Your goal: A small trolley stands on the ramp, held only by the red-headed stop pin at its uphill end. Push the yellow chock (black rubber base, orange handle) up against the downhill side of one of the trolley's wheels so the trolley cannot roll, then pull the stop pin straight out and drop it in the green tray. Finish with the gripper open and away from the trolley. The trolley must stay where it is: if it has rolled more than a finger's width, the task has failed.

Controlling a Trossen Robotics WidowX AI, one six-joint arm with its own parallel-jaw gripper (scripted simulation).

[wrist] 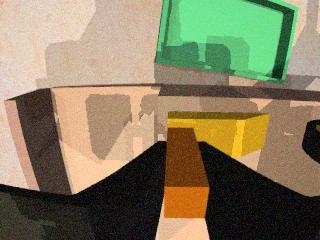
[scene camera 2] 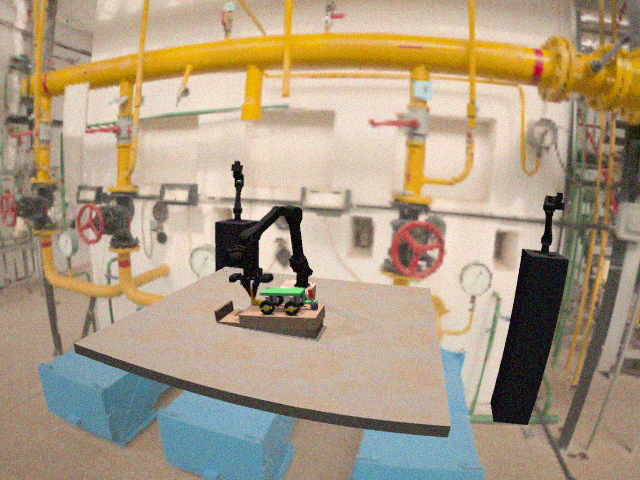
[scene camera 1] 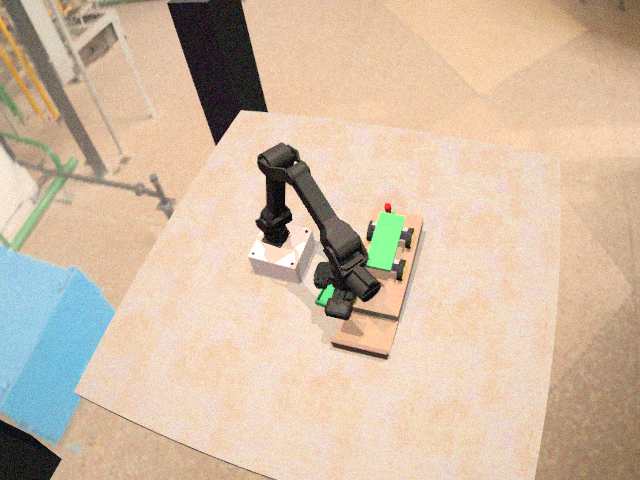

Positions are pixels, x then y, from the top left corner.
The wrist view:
gripper: 181,149
yellow chock: 186,188, held by the gripper
low stop wall: 37,143
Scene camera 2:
gripper: 253,297
trolley: 297,298
wooden ramp: 306,319
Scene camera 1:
gripper: 350,296
trolley: 385,234
wooden ramp: 387,303
